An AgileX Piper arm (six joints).
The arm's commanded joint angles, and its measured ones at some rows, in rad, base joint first. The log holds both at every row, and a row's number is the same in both.
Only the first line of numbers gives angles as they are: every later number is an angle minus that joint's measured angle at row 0.
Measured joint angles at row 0:
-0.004 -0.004 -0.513 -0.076 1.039 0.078
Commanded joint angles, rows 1 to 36:
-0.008 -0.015 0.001 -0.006 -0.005 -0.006
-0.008 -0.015 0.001 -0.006 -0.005 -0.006
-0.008 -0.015 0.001 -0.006 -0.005 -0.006
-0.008 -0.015 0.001 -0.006 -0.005 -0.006
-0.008 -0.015 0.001 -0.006 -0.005 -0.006
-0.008 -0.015 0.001 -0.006 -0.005 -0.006
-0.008 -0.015 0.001 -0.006 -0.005 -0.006
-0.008 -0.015 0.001 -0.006 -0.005 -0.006
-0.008 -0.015 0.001 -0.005 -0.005 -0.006
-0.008 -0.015 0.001 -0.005 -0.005 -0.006
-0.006 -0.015 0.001 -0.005 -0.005 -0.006
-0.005 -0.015 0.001 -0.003 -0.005 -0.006
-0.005 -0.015 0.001 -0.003 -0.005 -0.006
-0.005 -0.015 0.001 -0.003 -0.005 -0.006
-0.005 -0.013 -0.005 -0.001 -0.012 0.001
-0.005 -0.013 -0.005 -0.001 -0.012 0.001
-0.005 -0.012 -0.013 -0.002 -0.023 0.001
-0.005 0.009 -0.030 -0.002 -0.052 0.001
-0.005 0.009 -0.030 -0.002 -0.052 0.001
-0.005 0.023 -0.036 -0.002 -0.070 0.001
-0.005 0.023 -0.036 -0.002 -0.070 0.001
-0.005 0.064 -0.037 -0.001 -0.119 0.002
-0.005 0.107 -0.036 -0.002 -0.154 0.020
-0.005 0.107 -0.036 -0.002 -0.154 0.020
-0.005 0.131 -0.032 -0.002 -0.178 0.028
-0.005 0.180 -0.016 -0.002 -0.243 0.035
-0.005 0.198 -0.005 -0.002 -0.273 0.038
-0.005 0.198 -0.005 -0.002 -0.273 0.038
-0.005 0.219 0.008 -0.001 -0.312 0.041
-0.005 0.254 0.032 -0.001 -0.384 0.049
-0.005 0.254 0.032 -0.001 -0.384 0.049
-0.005 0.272 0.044 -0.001 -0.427 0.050
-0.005 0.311 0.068 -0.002 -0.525 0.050
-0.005 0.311 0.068 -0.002 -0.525 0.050
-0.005 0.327 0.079 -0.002 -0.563 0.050
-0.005 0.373 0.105 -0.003 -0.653 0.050
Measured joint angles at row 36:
0.000 0.324 0.076 0.000 -0.521 0.037
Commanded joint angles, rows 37 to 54:
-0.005 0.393 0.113 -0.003 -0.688 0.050
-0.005 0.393 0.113 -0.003 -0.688 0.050
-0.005 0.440 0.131 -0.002 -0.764 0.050
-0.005 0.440 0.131 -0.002 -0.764 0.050
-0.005 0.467 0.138 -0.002 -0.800 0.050
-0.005 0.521 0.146 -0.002 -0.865 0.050
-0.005 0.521 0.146 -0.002 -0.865 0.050
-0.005 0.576 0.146 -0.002 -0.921 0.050
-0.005 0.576 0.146 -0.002 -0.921 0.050
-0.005 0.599 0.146 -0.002 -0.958 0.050
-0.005 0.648 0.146 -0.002 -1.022 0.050
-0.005 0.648 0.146 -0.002 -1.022 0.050
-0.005 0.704 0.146 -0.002 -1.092 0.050
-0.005 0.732 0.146 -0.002 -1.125 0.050
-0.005 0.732 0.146 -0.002 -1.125 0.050
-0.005 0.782 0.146 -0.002 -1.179 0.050
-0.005 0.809 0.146 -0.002 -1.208 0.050
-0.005 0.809 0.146 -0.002 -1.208 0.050
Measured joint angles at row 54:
0.000 0.747 0.144 0.000 -1.112 0.051
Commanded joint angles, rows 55 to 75:
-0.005 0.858 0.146 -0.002 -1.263 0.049
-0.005 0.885 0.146 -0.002 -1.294 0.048
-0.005 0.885 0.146 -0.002 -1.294 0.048
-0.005 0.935 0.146 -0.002 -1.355 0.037
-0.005 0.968 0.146 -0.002 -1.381 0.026
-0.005 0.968 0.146 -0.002 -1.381 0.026
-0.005 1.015 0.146 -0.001 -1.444 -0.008
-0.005 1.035 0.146 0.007 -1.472 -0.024
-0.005 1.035 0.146 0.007 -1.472 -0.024
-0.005 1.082 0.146 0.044 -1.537 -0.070
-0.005 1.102 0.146 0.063 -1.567 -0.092
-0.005 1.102 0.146 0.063 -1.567 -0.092
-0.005 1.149 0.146 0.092 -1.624 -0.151
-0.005 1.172 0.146 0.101 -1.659 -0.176
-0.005 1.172 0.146 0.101 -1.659 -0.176
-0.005 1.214 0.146 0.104 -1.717 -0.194
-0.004 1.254 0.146 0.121 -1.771 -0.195
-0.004 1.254 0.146 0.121 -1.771 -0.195
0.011 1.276 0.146 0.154 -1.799 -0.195
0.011 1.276 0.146 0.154 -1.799 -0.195
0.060 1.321 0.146 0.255 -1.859 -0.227
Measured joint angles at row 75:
0.017 1.274 0.144 0.150 -1.766 -0.185
